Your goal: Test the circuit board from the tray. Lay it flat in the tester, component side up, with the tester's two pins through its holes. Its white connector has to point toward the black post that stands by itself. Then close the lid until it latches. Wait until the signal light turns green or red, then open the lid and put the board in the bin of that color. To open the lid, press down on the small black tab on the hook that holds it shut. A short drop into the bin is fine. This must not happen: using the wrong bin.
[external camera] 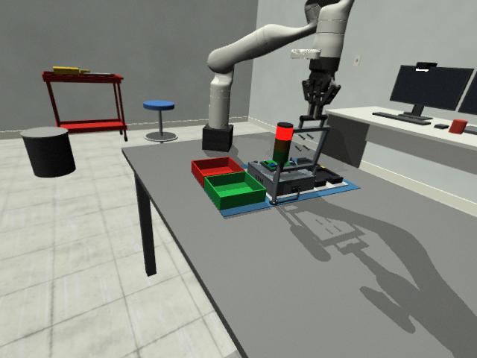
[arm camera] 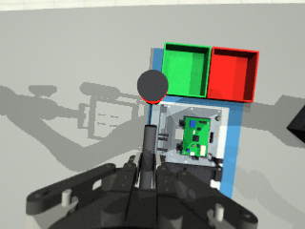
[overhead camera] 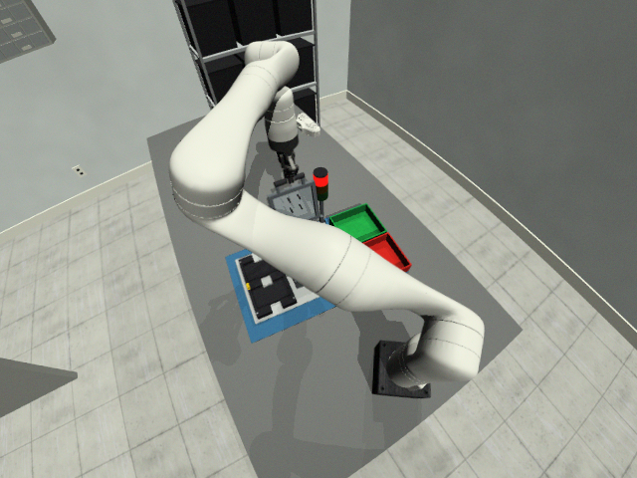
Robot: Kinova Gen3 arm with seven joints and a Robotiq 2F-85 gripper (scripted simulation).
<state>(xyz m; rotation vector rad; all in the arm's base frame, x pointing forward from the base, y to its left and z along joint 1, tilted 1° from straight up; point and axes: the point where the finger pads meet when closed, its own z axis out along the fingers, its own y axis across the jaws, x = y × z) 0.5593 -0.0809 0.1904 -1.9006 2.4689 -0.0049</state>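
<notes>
Right now the green circuit board is 210 mm below my hand, 130 mm behind it and 40 mm to the left of it. The rest, counted from my hand: clear lid (100 mm below, 20 mm behind); then tester bed (220 mm below, 120 mm behind, 40 mm to the left); then green bin (270 mm below, 170 mm to the right, 130 mm behind).
</notes>
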